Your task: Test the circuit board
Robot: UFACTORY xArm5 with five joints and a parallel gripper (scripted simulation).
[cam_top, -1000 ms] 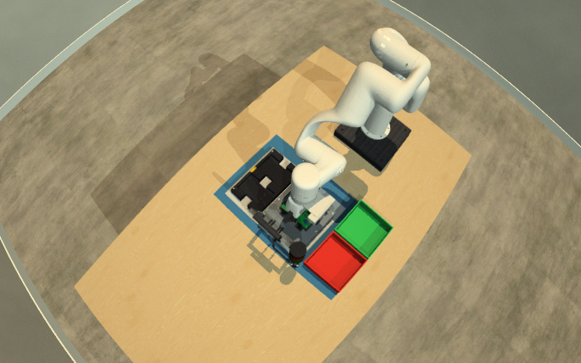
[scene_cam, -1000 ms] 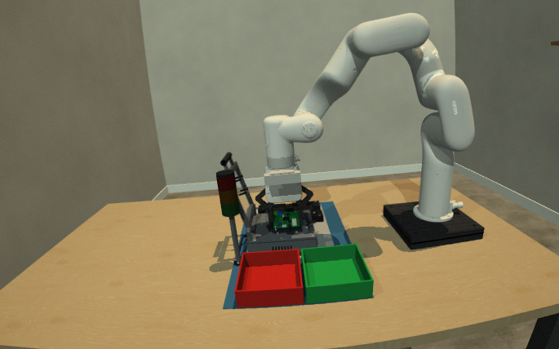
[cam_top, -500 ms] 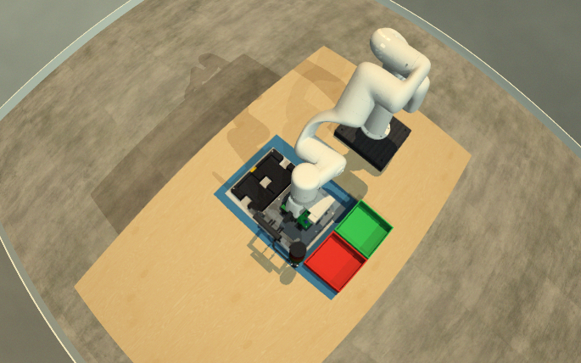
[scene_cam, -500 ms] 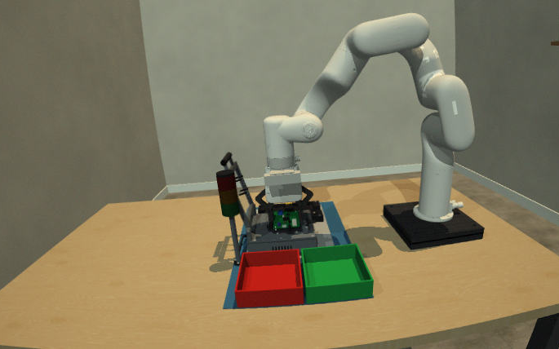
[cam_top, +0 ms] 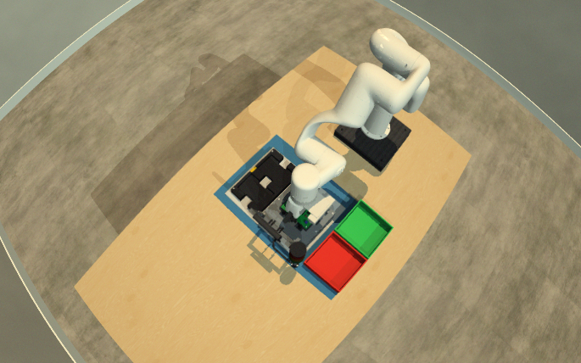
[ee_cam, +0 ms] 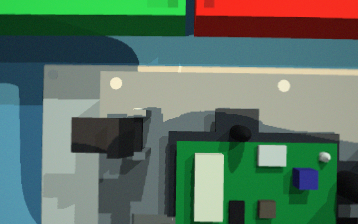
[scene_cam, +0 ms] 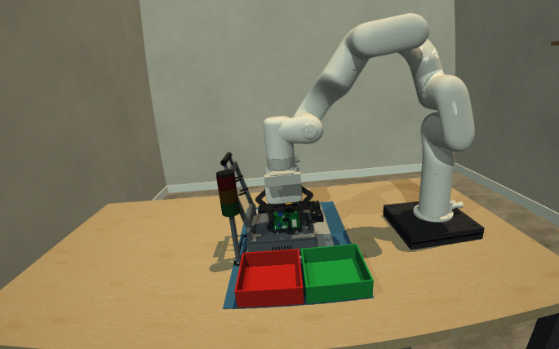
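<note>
Now: the green circuit board right at my hand. From my hand the other things lie so: green bin (200 mm to the left, 110 mm behind, 60 mm below); tester lid (120 mm ahead, 100 mm above); red bin (200 mm to the left, 60 mm below, 40 mm ahead).
</note>
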